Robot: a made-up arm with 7 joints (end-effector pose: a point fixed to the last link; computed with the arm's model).
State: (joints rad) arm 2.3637 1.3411 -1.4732 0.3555 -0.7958 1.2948 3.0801
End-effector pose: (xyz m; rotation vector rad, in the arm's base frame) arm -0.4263 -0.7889 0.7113 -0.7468 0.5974 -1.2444
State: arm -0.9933 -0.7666 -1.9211 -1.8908 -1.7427 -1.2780 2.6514
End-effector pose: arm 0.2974 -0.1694 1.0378 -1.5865 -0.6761 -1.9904
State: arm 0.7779 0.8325 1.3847 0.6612 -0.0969 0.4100 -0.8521
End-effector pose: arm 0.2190 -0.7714 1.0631 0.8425 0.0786 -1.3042
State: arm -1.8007 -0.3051 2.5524 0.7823 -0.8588 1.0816 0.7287
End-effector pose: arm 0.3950 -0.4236 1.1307 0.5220 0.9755 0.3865
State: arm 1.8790 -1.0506 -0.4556 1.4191 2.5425 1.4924 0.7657
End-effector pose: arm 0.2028 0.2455 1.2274 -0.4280 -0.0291 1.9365
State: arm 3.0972 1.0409 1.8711 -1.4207 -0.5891 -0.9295 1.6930
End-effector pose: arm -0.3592 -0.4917 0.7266 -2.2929 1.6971 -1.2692
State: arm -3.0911 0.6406 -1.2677 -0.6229 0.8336 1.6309 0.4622
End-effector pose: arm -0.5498 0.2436 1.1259 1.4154 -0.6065 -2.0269
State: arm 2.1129 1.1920 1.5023 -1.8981 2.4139 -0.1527 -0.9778
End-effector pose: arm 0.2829 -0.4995 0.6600 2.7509 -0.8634 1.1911
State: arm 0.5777 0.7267 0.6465 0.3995 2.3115 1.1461 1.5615
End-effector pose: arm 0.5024 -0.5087 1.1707 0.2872 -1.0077 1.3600
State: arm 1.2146 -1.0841 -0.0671 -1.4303 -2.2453 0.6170 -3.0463
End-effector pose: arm -0.2752 0.6145 0.3474 1.1524 2.0249 0.3555
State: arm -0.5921 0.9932 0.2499 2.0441 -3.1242 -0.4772 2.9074
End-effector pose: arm 0.3650 0.0772 0.2113 0.2590 2.6062 -0.4175
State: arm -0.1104 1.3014 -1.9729 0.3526 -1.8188 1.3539 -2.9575
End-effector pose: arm 0.8368 0.2215 0.8886 0.6857 -0.8021 0.7128
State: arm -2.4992 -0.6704 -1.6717 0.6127 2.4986 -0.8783 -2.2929
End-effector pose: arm 0.2021 -0.6143 1.0947 0.4404 1.3656 -1.4475
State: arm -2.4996 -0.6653 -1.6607 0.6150 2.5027 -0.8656 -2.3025
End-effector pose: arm 0.1956 -0.6123 1.1009 0.4402 1.3439 -1.4670
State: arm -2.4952 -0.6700 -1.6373 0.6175 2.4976 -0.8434 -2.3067
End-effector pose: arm 0.1882 -0.6135 1.1061 0.4315 1.3238 -1.5006
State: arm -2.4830 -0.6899 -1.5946 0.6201 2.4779 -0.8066 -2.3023
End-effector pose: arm 0.1794 -0.6193 1.1100 0.4079 1.3067 -1.5564
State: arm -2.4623 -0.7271 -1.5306 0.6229 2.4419 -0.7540 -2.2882
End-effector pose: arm 0.1701 -0.6296 1.1124 0.3646 1.2947 -1.6361
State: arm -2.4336 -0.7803 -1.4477 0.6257 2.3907 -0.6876 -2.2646
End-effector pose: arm 0.1616 -0.6432 1.1136 0.2982 1.2897 -1.7355
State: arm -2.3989 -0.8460 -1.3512 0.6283 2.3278 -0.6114 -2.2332
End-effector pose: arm 0.1558 -0.6587 1.1134 0.2072 1.2930 -1.8462
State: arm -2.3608 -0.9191 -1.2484 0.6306 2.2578 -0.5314 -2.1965
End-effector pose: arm 0.1545 -0.6750 1.1109 0.0950 1.3050 -1.9563
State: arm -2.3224 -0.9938 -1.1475 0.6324 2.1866 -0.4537 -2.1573
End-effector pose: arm 0.1581 -0.6915 1.1053 -0.0307 1.3246 -2.0546
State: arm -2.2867 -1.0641 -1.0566 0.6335 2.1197 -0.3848 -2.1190
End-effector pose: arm 0.1655 -0.7076 1.0961 -0.1568 1.3492 -2.1318
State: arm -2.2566 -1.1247 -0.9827 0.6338 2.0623 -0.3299 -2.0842
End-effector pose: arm 0.1745 -0.7227 1.0839 -0.2686 1.3764 -2.1843
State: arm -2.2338 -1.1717 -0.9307 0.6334 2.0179 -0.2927 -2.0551
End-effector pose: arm 0.1825 -0.7358 1.0705 -0.3524 1.4037 -2.2134
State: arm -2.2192 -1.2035 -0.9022 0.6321 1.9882 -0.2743 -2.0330
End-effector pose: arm 0.1882 -0.7462 1.0576 -0.4013 1.4301 -2.2230
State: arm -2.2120 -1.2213 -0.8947 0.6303 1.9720 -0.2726 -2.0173
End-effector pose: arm 0.1910 -0.7538 1.0465 -0.4168 1.4552 -2.2186
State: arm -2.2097 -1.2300 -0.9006 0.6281 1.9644 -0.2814 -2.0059
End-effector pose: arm 0.1922 -0.7595 1.0370 -0.4109 1.4789 -2.2057
